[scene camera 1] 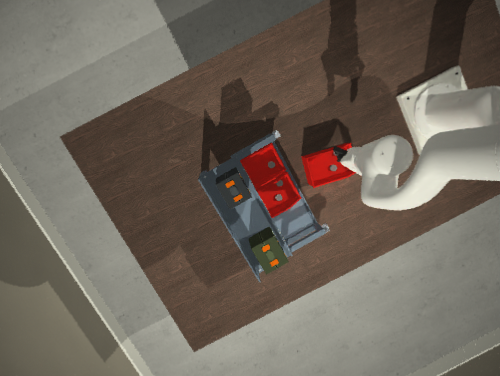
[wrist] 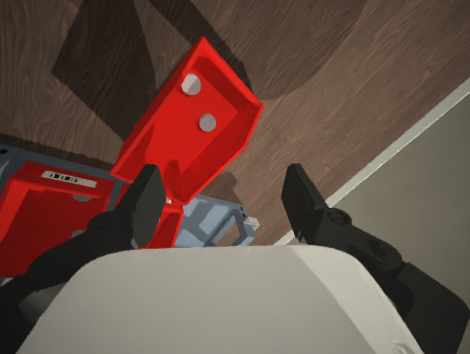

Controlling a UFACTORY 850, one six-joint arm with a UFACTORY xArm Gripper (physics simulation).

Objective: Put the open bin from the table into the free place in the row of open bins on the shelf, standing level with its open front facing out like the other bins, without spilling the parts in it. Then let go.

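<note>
The loose red open bin stands on the wooden table beside the shelf; two round grey parts show in it in the wrist view. My gripper is open and empty. It hangs above the bin in the scene view, near the end away from the shelf; in the wrist view the bin lies ahead and to the left of the space between the fingers. Two red bins stand side by side on the shelf. The free place is beside them, near the shelf's end.
A dark case and a green case, both with orange latches, stand on the shelf behind the bin row. The shelf's end frame borders the free place. The arm's base plate is on the table beyond the loose bin.
</note>
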